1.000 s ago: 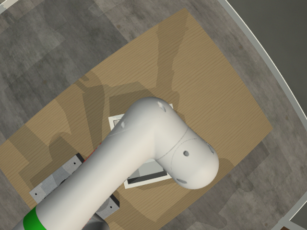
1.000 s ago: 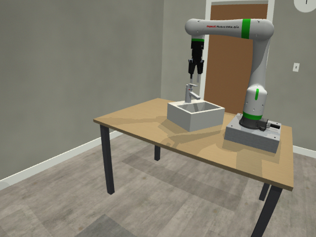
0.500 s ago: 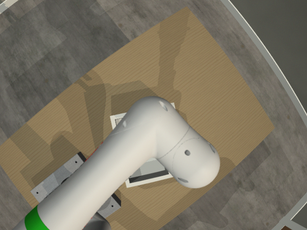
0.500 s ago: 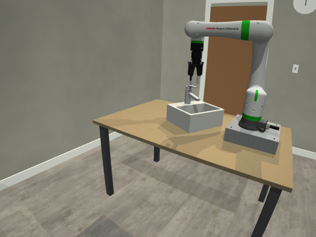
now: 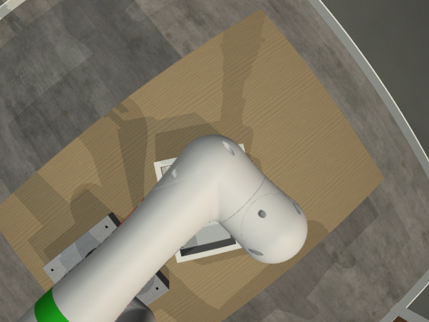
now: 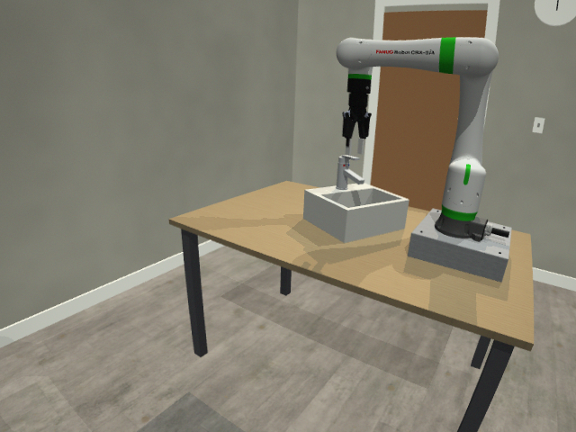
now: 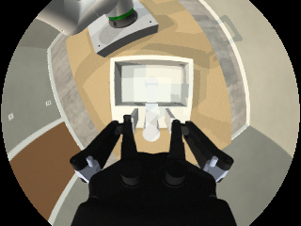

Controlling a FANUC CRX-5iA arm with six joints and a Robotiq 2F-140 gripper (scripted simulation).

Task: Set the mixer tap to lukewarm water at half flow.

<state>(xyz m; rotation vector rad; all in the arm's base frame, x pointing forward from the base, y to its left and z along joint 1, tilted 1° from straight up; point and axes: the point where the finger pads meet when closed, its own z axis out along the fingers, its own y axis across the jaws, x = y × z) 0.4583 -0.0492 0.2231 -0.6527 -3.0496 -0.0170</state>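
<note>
Now: hand 5 cm above the lever, 2 cm short of it and 1 cm to the left of it. The rest, counted from my hand: white basin: 28 cm below, 5 cm behind, 2 cm to the left; mixer tap: 9 cm below, 4 cm ahead, 2 cm to the right.
</note>
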